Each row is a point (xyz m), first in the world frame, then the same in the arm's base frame.
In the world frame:
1: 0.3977 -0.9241 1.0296
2: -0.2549 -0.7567 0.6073
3: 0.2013 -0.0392 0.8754
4: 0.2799 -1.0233 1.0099
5: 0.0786 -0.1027 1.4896
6: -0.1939 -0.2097 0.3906
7: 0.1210 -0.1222 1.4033
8: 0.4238 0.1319 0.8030
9: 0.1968 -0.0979 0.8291
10: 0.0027 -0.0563 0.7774
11: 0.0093 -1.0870 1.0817
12: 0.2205 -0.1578 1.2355
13: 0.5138 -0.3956 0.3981
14: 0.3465 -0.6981 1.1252
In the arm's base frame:
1: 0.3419 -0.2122 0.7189
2: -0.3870 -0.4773 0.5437
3: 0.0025 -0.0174 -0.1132
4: 0.2373 -0.2541 0.8258
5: -0.0096 0.5421 0.1752
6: -0.4381 -0.4881 -0.0455
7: 0.0206 0.4507 0.1562
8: 0.1846 -0.0458 -0.3369
9: -0.0012 -0.0810 -0.0737
10: -0.2049 -0.0942 -0.0934
11: -0.0067 -0.1828 0.9592
12: 0.0957 0.2721 0.1140
13: 0.2804 -0.6201 -0.0032
14: 0.2759 -0.0372 0.5520

